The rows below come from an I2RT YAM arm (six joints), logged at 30 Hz.
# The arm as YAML. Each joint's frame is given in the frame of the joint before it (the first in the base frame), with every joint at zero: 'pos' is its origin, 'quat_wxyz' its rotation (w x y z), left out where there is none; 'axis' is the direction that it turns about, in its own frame. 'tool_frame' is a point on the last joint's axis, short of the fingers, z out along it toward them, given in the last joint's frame.
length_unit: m
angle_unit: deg
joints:
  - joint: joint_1
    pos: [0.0, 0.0, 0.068]
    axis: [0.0, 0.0, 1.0]
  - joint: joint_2
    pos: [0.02, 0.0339, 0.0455]
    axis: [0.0, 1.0, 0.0]
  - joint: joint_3
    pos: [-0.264, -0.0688, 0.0]
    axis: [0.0, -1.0, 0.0]
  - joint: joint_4
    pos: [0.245, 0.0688, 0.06]
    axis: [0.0, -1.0, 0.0]
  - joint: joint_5
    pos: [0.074, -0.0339, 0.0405]
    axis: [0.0, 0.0, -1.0]
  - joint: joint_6
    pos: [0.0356, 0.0, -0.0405]
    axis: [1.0, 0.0, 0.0]
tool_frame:
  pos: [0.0, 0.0, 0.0]
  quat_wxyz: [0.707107, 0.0, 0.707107, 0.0]
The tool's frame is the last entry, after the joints.
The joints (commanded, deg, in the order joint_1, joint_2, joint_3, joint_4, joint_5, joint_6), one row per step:
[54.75, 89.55, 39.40, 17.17, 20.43, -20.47]
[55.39, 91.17, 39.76, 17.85, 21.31, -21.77]
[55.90, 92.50, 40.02, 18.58, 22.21, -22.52]
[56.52, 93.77, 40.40, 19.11, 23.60, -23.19]
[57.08, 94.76, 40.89, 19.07, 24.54, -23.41]
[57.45, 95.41, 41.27, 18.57, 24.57, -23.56]
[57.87, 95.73, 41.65, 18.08, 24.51, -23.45]
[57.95, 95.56, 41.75, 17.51, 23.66, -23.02]
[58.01, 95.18, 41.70, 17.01, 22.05, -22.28]
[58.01, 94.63, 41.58, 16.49, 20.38, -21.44]
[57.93, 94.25, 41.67, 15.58, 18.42, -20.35]
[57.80, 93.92, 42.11, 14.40, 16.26, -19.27]
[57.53, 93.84, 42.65, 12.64, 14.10, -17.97]
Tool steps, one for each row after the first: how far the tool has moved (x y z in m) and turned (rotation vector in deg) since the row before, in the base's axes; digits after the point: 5 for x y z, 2 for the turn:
[-0.00044, 0.00458, -0.00528, -1.71, -0.63, 0.57]
[-0.00031, 0.00361, -0.00431, -1.12, -0.54, 0.15]
[-0.00061, 0.00385, -0.00373, -1.23, -0.73, -0.19]
[-0.00080, 0.00353, -0.00272, -0.91, -0.24, -0.10]
[-0.00094, 0.00236, -0.00234, -0.77, 0.34, 0.42]
[-0.00134, 0.00238, -0.00060, -0.26, 0.30, 0.41]
[-0.00087, 0.00037, 0.00041, 0.33, 0.76, 0.53]
[-0.00143, 0.00010, 0.00079, 0.90, 1.21, 0.95]
[-0.00141, -0.00044, 0.00132, 1.04, 1.26, 0.88]
[-0.00093, -0.00016, 0.00084, 0.99, 1.73, 0.87]
[-0.00024, 0.00065, 0.00191, 1.06, 1.85, 0.97]
[0.00030, 0.00006, 0.00027, 0.56, 2.39, 0.66]

